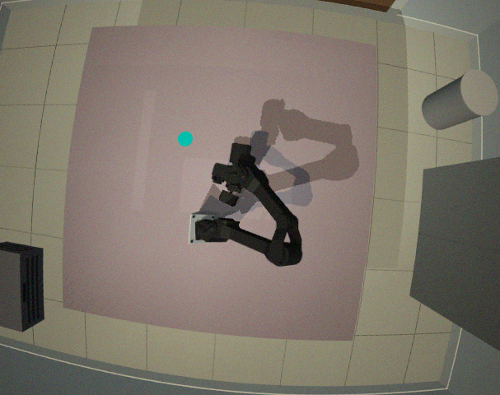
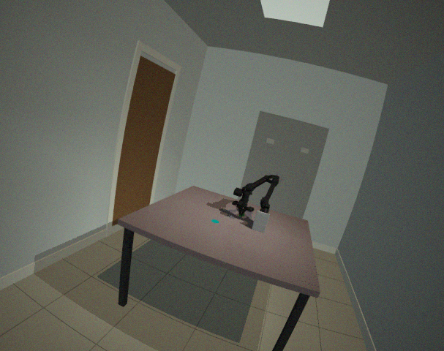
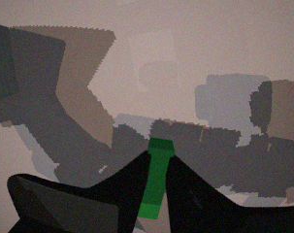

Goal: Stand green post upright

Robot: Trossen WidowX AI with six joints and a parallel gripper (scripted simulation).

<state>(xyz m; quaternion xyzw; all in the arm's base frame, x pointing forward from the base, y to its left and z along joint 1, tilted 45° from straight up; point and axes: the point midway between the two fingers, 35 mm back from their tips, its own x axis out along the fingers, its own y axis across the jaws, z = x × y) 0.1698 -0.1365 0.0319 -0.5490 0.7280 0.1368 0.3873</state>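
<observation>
My gripper tip is now 21 cm to the right of the cyan circle, 17 cm short of it and 3 cm above it. Also, from my gripper tip: green post 2 cm to the right, 1 cm behind.
</observation>
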